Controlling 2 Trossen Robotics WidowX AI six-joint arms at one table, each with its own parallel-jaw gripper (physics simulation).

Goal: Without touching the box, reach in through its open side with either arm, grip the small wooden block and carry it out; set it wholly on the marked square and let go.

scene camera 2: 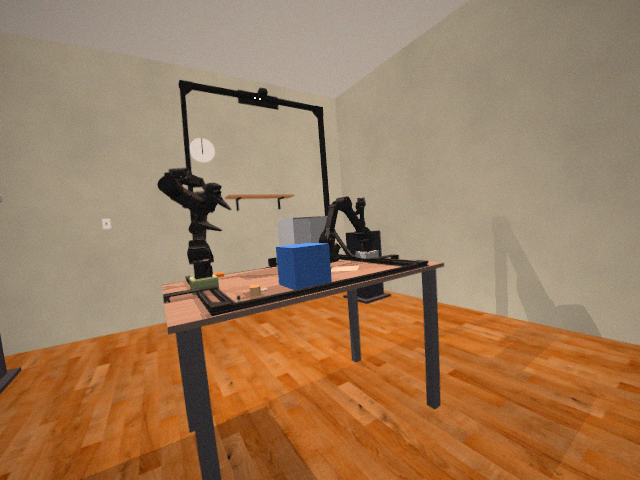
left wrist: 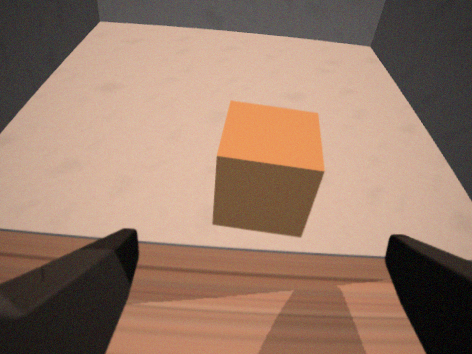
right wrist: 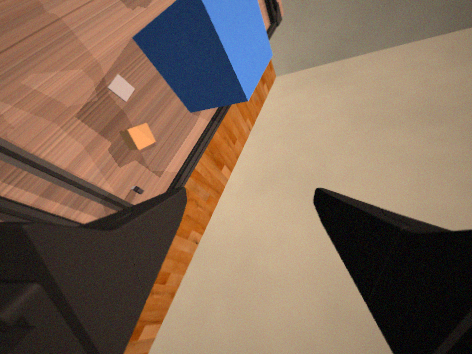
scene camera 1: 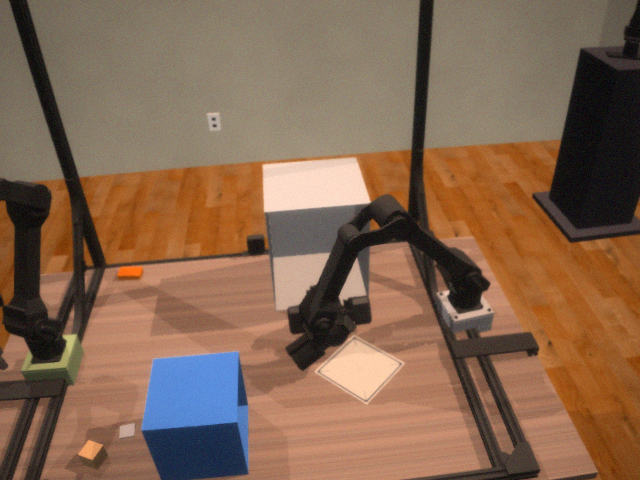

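The small wooden block [left wrist: 265, 170] sits upright on the pale floor of the open-sided white box [scene camera 1: 315, 186] [scene camera 2: 294, 229] [left wrist: 150, 100], near the open edge. The arm hides the block in scene camera 1. My left gripper [scene camera 1: 326, 311] [left wrist: 264, 245] is open and empty at the box's open side, with the block ahead of and between its fingers; its fingertips are hidden in scene camera 1. The marked square [scene camera 1: 361, 367] [scene camera 2: 346, 268] lies on the table in front of the white box. My right gripper [scene camera 2: 223, 215] [right wrist: 249, 194] is open and empty, high above the table.
A blue box [scene camera 1: 191, 397] [scene camera 2: 305, 266] [right wrist: 200, 60] stands front left of the square. Beyond it lie another wooden block [scene camera 1: 93, 453] [scene camera 2: 254, 290] [right wrist: 141, 136] and a pale tile [scene camera 1: 127, 430] [right wrist: 121, 87]. An orange brick [scene camera 1: 130, 272] lies at the back left.
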